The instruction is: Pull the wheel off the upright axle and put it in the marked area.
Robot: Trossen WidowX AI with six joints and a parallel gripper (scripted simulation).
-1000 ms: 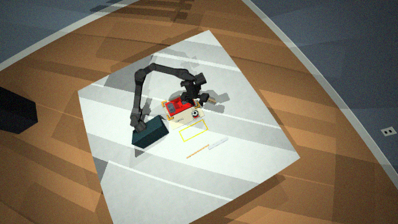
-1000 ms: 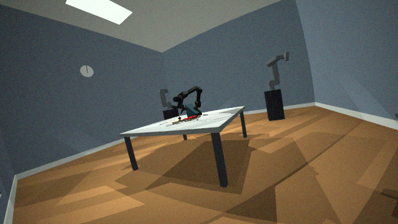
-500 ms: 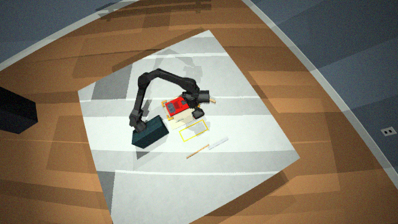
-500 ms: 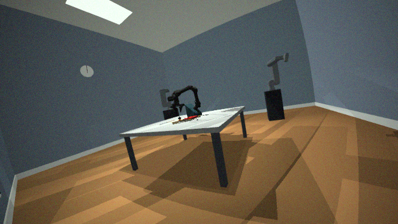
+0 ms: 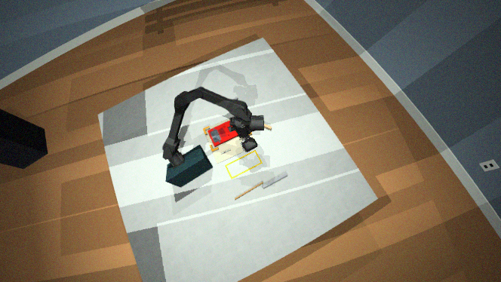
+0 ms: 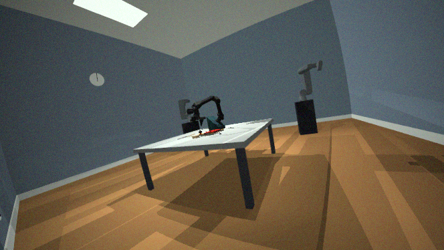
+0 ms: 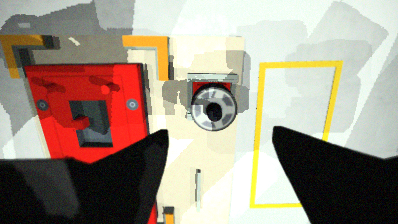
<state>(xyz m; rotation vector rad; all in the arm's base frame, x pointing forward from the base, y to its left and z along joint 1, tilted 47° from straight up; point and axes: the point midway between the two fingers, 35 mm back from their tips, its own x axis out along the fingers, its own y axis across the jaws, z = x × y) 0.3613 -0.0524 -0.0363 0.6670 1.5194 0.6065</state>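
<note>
My gripper tip is now 60 mm above the wheel. Round my gripper tip: wooden block 150 mm ahead, 90 mm below, 40 mm to the left; then thin wooden stick 230 mm to the right, 120 mm behind, 100 mm below; then grey bar 250 mm to the right, 100 mm below, 30 mm ahead.
</note>
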